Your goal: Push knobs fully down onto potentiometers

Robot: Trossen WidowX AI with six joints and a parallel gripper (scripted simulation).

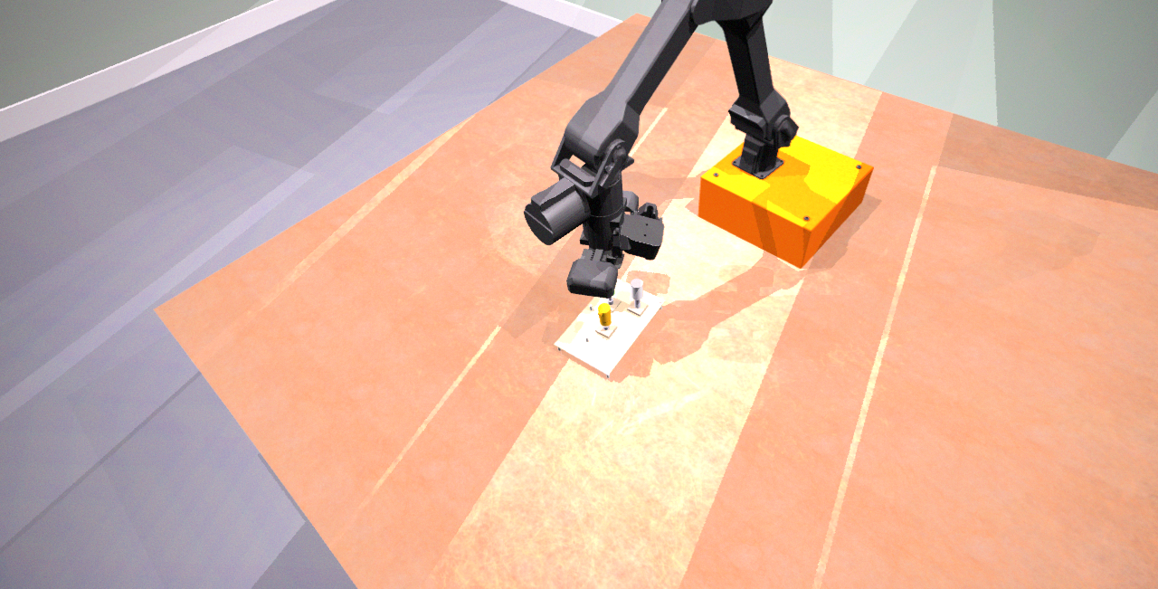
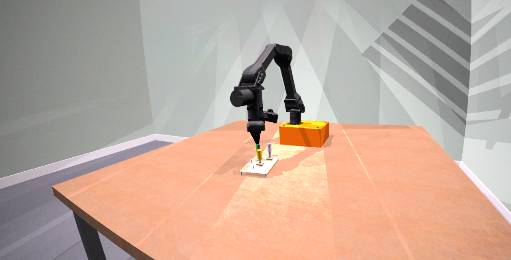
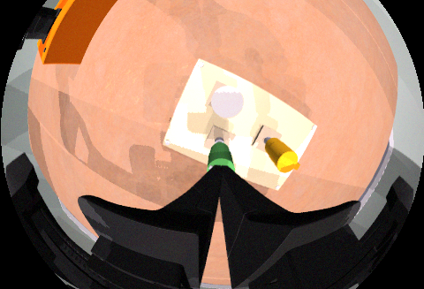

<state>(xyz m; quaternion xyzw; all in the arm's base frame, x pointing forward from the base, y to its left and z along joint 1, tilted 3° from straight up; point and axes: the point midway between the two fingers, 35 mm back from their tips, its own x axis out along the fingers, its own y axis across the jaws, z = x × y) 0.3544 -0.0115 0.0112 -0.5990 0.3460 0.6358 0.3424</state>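
My gripper tip is now 10 mm above the green knob. Also, from my gripper tip: yellow knob 40 mm ahead, 30 mm to the left, 20 mm below.
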